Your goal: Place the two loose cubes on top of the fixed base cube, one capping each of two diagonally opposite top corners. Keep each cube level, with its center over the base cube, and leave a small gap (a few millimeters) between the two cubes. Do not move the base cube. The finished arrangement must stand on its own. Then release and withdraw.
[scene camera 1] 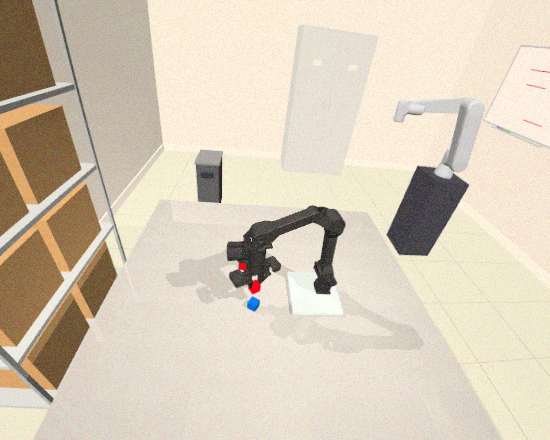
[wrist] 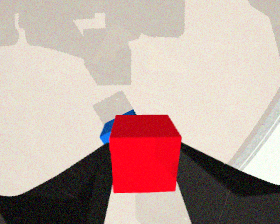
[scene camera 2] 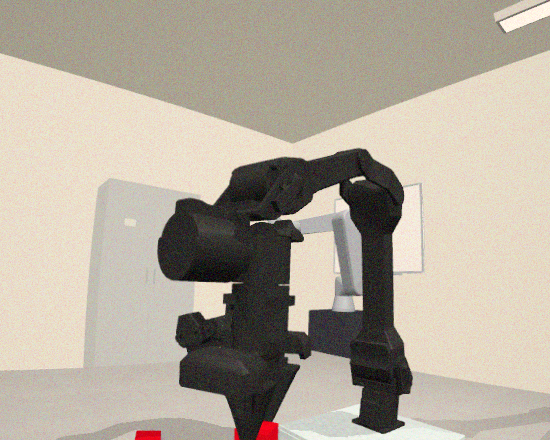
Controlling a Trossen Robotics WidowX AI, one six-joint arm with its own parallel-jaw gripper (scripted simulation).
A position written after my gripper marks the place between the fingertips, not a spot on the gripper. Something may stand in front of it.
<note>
My gripper (scene camera 1: 254, 286) holds a red cube (wrist: 145, 148).
My gripper also shows in the wrist view (wrist: 143, 149).
</note>
